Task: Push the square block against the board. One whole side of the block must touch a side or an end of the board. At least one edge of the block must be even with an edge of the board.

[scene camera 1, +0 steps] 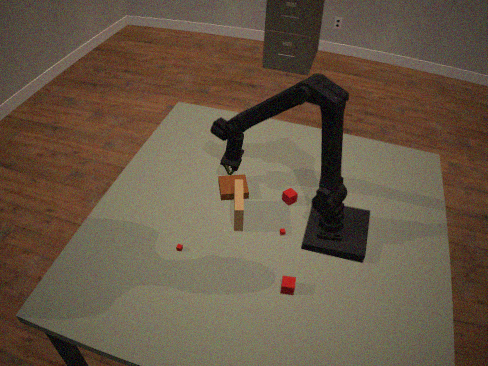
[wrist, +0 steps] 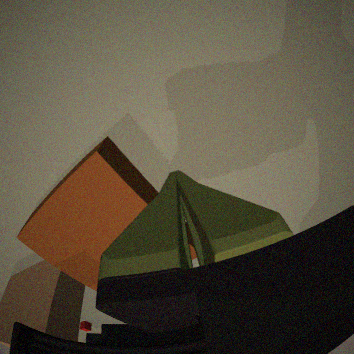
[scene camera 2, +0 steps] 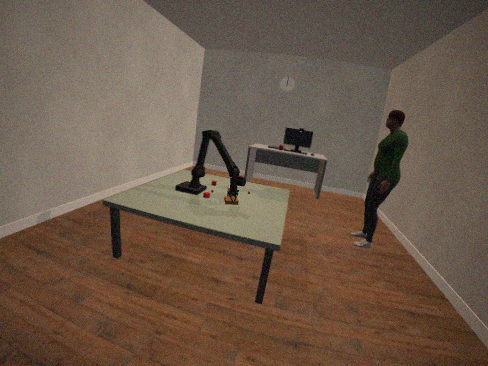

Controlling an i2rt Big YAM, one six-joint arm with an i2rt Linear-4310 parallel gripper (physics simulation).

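Frame: origin at the arm's base, x ahead, y left, z up, level; millimetres.
Seen in the pictures: gripper, fingertip midpoint: (scene camera 1: 229,174) (wrist: 176,179) (scene camera 2: 233,203); arm's base, link origin: (scene camera 1: 330,226) (scene camera 2: 194,186).
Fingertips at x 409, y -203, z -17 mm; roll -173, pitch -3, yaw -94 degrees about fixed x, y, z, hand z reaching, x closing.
Note:
Pixels of each thing's top centre, then the offset from my fingertips to it. Level surfaces: height alone.
- larger red cube, top centre: (scene camera 1: 290,192) 248 mm back, 69 mm left, 21 mm up
- small red cube, top centre: (wrist: 84,329) (scene camera 1: 282,230) 248 mm back, 240 mm left, 3 mm down
- small cube, top centre: (scene camera 1: 179,246) 75 mm ahead, 394 mm left, 3 mm down
- larger cube, top centre: (scene camera 1: 288,281) 299 mm back, 467 mm left, 21 mm up
- table, surface height: 19 mm down
The square block, orange-brown (scene camera 1: 226,186) (scene camera 2: 231,202) (wrist: 82,215), lies flat on the table. The board, light wood (scene camera 1: 239,195) (wrist: 32,295), stands upright on a narrow edge, its far end at the block's near side in the first scene view. That end overlaps the block there, so whether they touch, and whether any edges are even, cannot be told. My gripper (scene camera 1: 229,173) (wrist: 176,179) is shut and empty, its green fingertips by the block's far side in the first scene view. In the wrist view the fingers hide the block's right corner.
A larger red cube (scene camera 1: 289,196) sits right of the block, and a small red cube (scene camera 1: 282,231) is nearer the arm's base (scene camera 1: 325,242). Another small cube (scene camera 1: 179,247) is at the left front, and a larger cube (scene camera 1: 288,285) is at the front of the table (scene camera 1: 200,320).

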